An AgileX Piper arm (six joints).
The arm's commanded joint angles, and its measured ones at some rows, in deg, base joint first. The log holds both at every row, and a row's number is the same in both.
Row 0, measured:
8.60 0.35 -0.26 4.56 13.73 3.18
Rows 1 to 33, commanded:
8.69 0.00 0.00 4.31 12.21 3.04
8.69 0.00 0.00 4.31 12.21 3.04
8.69 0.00 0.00 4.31 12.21 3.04
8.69 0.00 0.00 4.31 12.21 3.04
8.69 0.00 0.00 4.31 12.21 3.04
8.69 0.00 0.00 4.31 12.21 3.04
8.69 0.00 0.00 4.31 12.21 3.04
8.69 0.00 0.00 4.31 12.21 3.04
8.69 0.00 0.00 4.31 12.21 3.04
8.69 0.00 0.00 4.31 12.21 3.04
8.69 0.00 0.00 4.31 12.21 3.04
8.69 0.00 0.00 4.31 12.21 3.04
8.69 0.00 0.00 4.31 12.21 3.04
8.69 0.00 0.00 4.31 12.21 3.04
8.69 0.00 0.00 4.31 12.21 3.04
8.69 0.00 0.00 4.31 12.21 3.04
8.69 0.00 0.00 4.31 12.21 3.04
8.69 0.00 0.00 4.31 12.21 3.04
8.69 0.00 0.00 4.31 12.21 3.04
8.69 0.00 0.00 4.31 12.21 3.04
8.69 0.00 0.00 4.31 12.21 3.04
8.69 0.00 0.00 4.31 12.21 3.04
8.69 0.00 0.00 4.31 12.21 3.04
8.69 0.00 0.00 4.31 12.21 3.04
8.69 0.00 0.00 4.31 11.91 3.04
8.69 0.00 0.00 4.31 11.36 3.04
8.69 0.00 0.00 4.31 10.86 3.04
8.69 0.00 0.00 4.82 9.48 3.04
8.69 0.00 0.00 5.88 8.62 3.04
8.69 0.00 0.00 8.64 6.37 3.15
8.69 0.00 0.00 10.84 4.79 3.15
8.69 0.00 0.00 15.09 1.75 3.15
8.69 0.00 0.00 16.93 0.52 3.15
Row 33, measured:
8.60 0.35 -0.26 10.03 6.48 3.18
